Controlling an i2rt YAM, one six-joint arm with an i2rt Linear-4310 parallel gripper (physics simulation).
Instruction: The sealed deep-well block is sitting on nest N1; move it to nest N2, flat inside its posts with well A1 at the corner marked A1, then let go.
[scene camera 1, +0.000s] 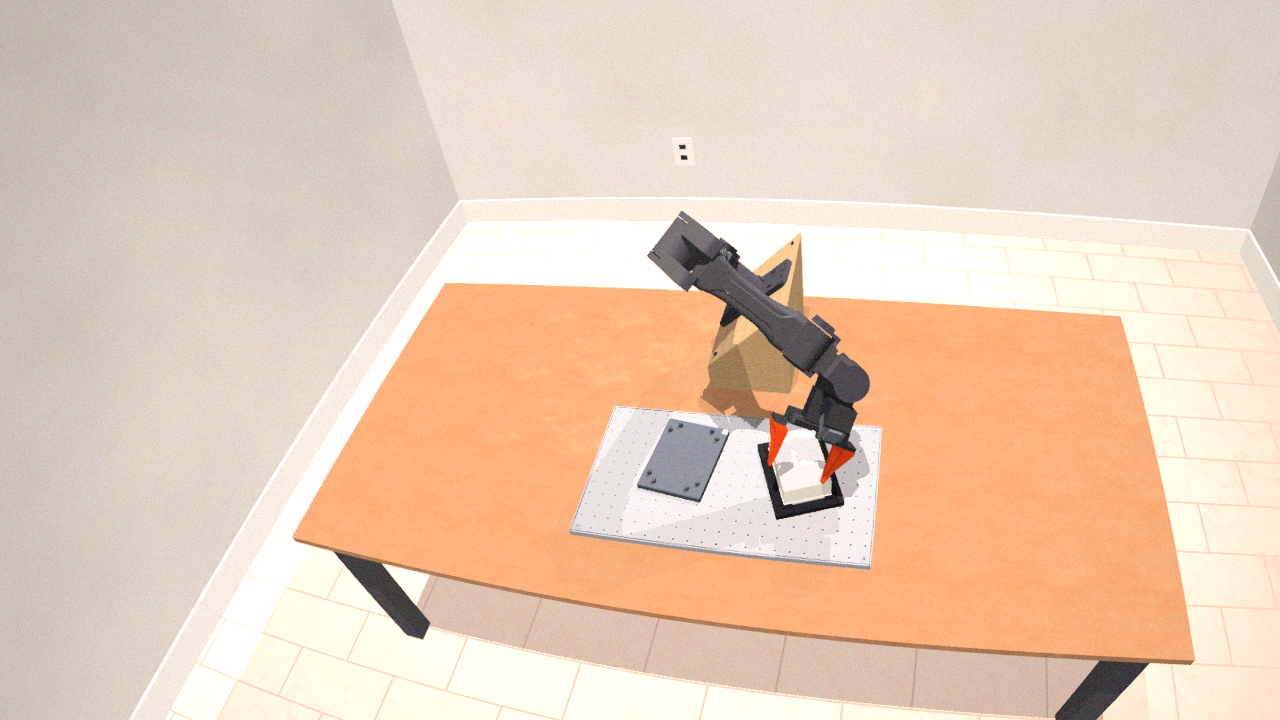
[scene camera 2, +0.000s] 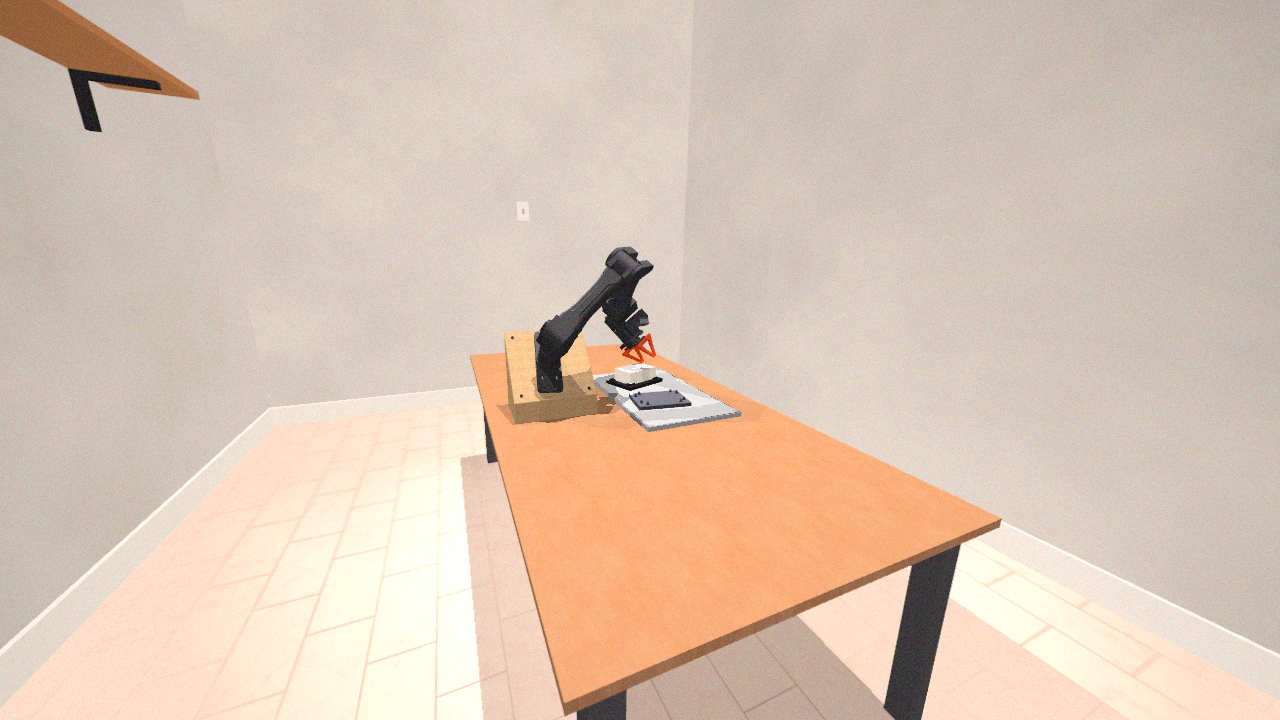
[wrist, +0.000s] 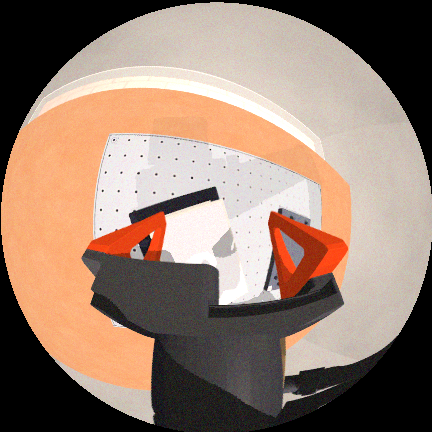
Labels:
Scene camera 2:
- my gripper: 648, 359
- dark flat plate: 662, 399
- perforated plate: 703, 405

